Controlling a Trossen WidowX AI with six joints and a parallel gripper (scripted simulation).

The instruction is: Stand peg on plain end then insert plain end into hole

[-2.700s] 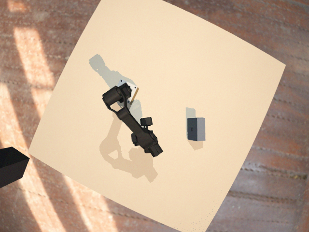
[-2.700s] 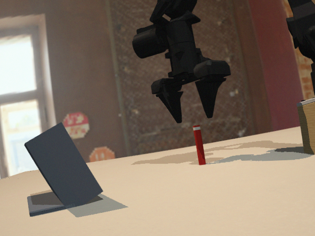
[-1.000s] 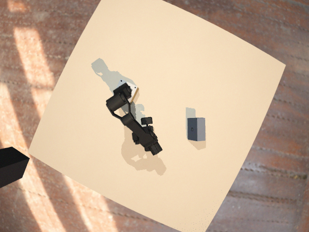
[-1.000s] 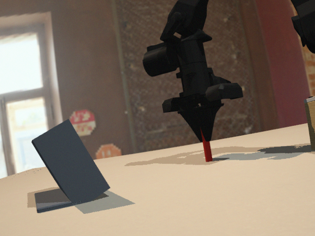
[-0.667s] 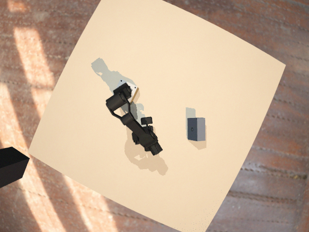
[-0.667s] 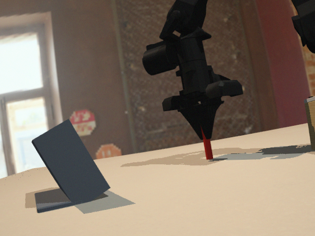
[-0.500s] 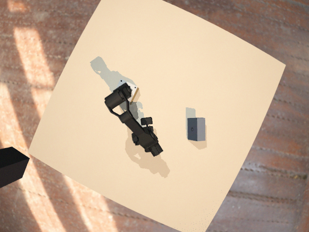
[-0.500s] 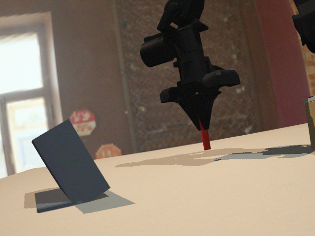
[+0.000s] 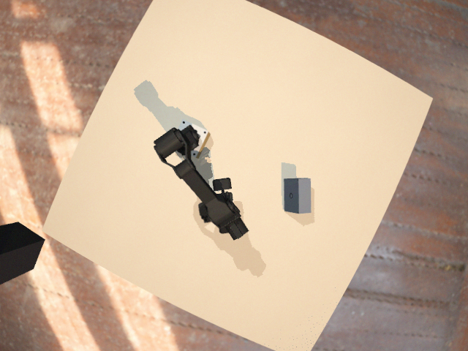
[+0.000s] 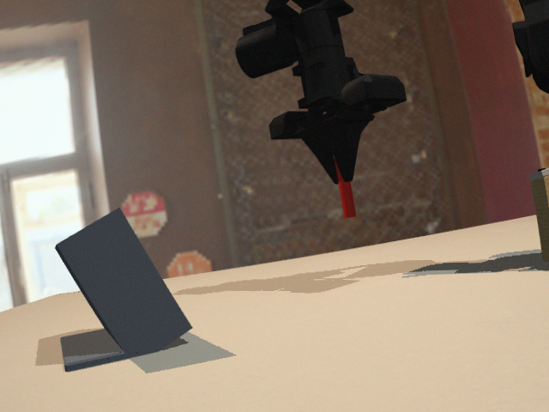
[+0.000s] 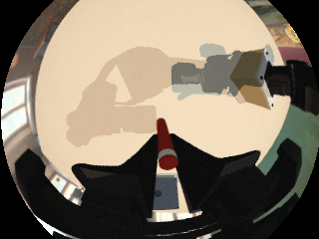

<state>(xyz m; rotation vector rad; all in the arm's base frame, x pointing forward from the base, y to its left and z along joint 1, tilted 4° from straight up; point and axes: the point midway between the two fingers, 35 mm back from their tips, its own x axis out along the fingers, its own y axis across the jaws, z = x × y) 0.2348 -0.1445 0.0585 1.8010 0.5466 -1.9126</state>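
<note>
The dark sloped panel lies 23 cm ahead of my gripper tip, 15 cm to the left of it and 6 cm below it. From my gripper tip the other things lie so: red peg 2 cm above.
</note>
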